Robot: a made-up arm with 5 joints.
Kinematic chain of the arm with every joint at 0, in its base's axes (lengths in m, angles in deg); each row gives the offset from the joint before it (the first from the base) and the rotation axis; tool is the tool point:
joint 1: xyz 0 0 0.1 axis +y
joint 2: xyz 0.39 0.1 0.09 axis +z
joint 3: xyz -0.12 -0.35 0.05 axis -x
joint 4: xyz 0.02 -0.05 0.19 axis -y
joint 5: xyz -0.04 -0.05 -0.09 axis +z
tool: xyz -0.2 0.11 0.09
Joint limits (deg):
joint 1: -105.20..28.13
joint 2: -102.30..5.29
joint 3: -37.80..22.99
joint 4: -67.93..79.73
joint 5: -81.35..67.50
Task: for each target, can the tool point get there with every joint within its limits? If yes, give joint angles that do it. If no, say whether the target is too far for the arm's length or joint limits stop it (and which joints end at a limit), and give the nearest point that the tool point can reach.
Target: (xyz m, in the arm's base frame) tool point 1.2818 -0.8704 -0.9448
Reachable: no: too far | nearest point 0.2722 -0.4672 -0.0336 | short by 1.419 m
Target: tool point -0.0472 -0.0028 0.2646
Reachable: yes | joints -23.44 -38.83 -20.94 55.28 -11.37
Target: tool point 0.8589 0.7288 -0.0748
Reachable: no: joint limits stop it (at a limit: joint 1, joint 2, joint 3) | nearest point 0.3903 0.4199 0.2708 | short by 0.659 m
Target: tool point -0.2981 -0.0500 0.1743
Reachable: yes | joints -62.07 -25.59 14.50 7.48 9.84
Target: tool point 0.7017 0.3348 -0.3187
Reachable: no: joint limits stop it (at a limit: joint 1, joint 2, joint 3) | nearest point 0.3418 0.3197 0.1896 | short by 0.623 m
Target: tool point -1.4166 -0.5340 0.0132
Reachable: no: too far | nearest point -0.6351 -0.3639 0.1788 | short by 0.817 m
